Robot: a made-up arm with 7 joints.
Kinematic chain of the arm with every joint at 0, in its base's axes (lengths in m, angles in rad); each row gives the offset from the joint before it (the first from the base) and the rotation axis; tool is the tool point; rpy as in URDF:
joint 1: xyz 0 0 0 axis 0.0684 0.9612 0.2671
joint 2: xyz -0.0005 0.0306 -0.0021 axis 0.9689 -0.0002 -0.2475
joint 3: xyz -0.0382 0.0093 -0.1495 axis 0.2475 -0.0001 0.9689
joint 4: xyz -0.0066 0 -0.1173 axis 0.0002 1 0
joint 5: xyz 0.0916 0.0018 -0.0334 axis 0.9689 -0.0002 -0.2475
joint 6: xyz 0.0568 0 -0.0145 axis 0.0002 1 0
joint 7: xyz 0.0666 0 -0.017 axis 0.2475 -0.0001 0.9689
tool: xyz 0 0 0 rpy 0 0.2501 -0.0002
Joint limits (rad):
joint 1: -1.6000..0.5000
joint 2: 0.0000..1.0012
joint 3: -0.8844..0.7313
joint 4: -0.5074..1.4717
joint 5: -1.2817..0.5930
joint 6: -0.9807..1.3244
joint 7: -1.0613..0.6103
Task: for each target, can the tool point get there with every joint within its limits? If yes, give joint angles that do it. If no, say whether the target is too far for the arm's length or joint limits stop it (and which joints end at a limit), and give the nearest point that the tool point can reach.
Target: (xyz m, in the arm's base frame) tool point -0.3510 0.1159 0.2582
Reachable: no: joint limits stop it (at a limit: joint 1, joint 2, joint 3, joint 4) | nearest point 0.0576 0.1959 0.1755 | short by 0.424 m
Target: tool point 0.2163 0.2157 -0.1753
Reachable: yes | joints -0.1849 0.4318 0.3925 -0.2021 -0.8413 -0.2290 -0.3021
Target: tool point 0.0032 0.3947 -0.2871
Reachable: yes | joints 0.2679 0.7634 0.4239 0.7046 0.1837 -0.0187 -0.2692
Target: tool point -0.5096 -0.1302 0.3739
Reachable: no: too far | nearest point 0.0656 0.1777 0.1815 | short by 0.680 m
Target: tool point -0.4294 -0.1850 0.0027
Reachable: no: joint limits stop it (at a limit: joint 1, joint 2, joint 3, joint 4, joint 5, joint 6) | nearest point -0.3263 -0.0278 -0.3058 | short by 0.361 m
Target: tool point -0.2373 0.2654 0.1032
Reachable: no: joint limits stop it (at a limit: joint 1, joint 2, joint 4, joint 5, joint 6) | nearest point -0.2306 0.4042 -0.1098 | short by 0.254 m
